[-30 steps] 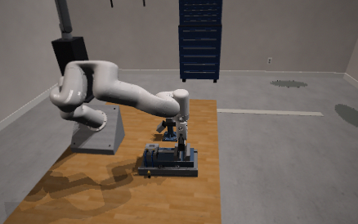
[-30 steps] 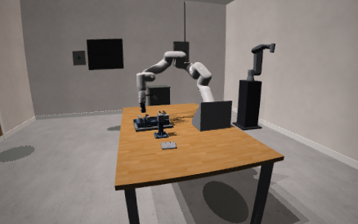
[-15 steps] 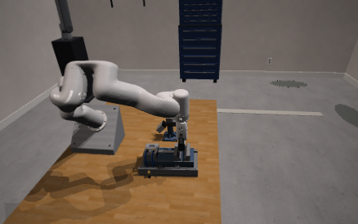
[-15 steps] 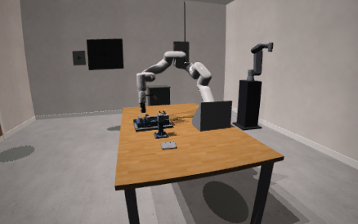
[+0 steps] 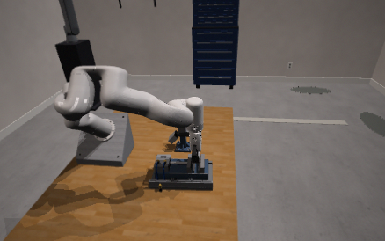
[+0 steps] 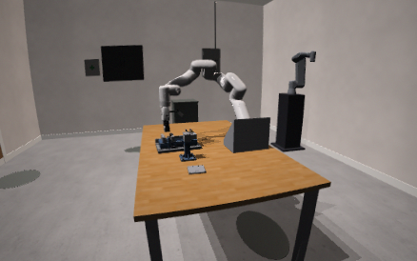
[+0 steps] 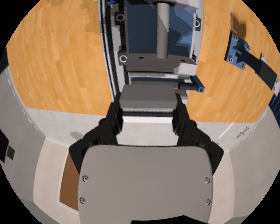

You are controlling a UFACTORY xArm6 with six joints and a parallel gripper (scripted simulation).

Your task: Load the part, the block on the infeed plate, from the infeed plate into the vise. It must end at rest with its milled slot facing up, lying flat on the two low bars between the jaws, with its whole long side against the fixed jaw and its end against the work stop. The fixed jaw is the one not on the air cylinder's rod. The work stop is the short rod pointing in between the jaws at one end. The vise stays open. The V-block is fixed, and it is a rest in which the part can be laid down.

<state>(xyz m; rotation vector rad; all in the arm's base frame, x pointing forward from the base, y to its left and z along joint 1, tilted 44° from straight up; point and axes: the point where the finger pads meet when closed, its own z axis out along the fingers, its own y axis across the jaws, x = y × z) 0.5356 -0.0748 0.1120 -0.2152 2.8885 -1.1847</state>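
The air cylinder rod is 9 cm behind my hand, 7 cm below it and 1 cm to the left of it. Also, from my hand: part (right at my hand); then air cylinder (17 cm behind, 7 cm below).
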